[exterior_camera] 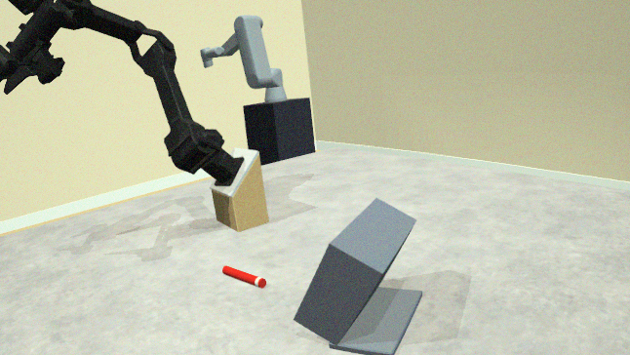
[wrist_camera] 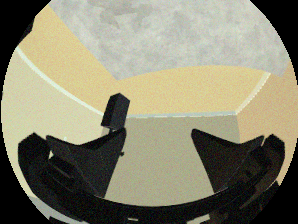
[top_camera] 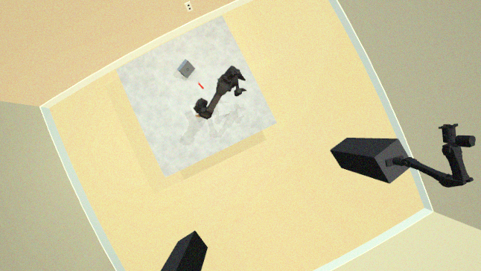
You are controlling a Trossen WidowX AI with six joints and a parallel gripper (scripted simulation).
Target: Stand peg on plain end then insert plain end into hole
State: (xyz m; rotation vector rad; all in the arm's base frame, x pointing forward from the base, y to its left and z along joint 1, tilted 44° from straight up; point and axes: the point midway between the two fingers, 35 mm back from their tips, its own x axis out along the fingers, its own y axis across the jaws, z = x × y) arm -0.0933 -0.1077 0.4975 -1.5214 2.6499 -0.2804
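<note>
Right now the red peg is 380 mm ahead of my gripper tip, 300 mm to the left of it and 350 mm below it. The rest, counted from my gripper tip: flat base plate (590 mm ahead, 330 mm to the left, 350 mm below); grey sloped panel (560 mm ahead, 320 mm to the left, 290 mm below).
</note>
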